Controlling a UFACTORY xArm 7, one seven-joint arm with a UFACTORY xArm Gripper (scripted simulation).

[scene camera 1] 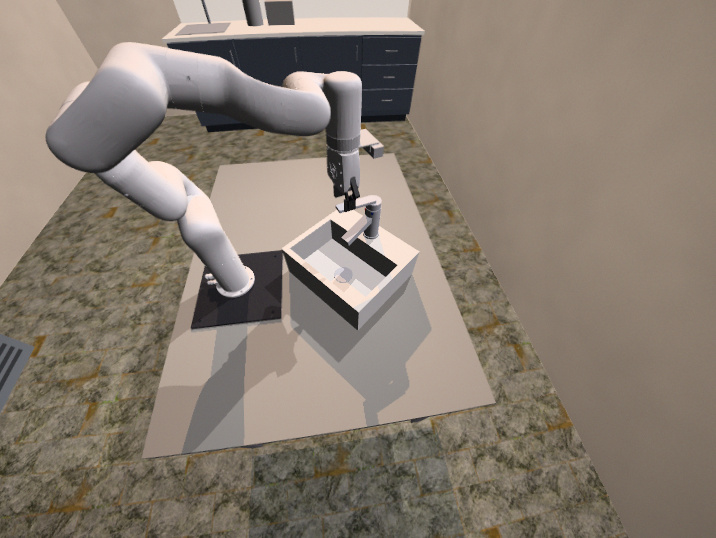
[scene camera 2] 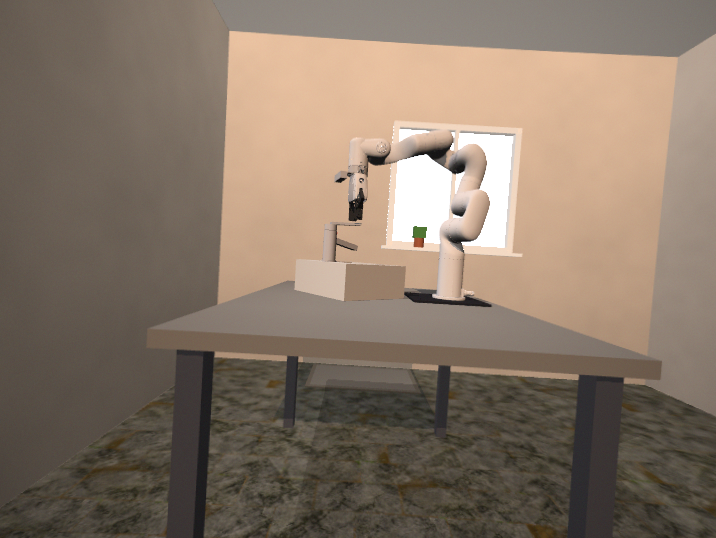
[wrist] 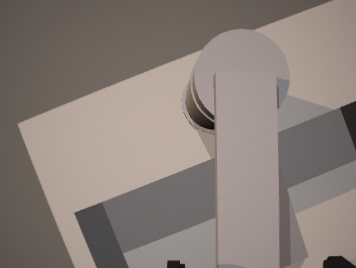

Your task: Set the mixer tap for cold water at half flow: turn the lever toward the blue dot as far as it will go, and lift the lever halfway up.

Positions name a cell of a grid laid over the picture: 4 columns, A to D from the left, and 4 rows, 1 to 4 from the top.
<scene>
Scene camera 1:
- my gripper: B2
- sink: B3
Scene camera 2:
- my gripper: B2
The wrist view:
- lever: C2
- sink: B3
</scene>
